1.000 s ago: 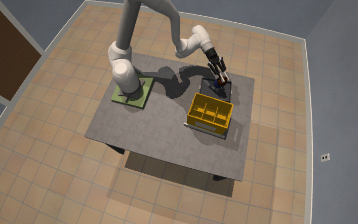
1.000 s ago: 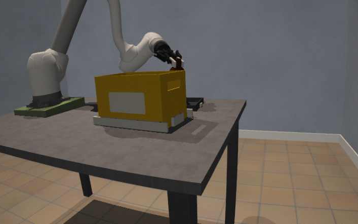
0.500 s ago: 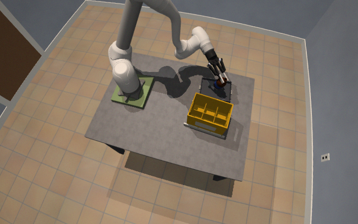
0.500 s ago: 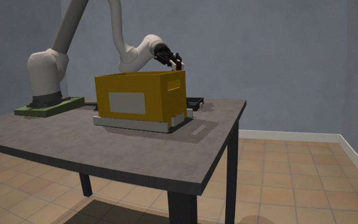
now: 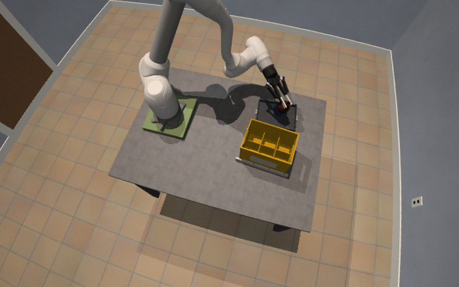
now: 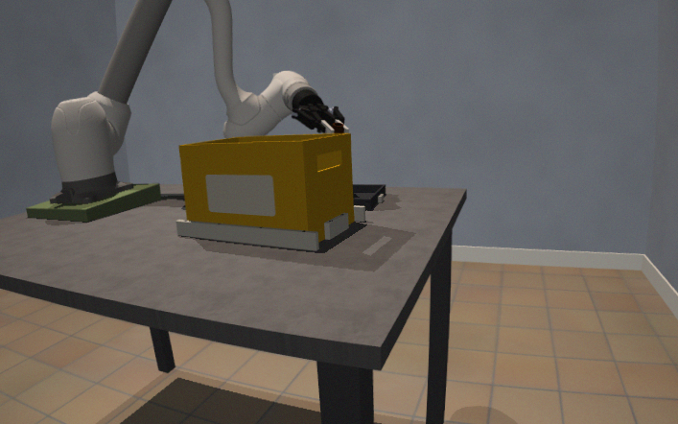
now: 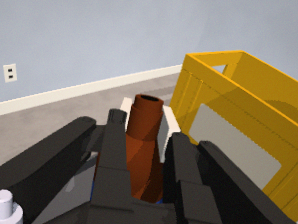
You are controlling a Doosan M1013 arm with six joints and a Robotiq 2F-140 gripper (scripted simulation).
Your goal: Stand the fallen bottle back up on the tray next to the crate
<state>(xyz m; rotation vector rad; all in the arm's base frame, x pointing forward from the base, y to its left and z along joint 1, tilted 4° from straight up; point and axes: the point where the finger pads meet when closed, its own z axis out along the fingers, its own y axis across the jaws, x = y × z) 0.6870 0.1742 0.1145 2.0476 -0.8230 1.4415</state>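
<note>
The bottle is 6 cm below my hand. The rest, counted from my hand: yellow crate: 27 cm to the right, 9 cm below, 4 cm behind; tray: 16 cm below, 2 cm behind.
</note>
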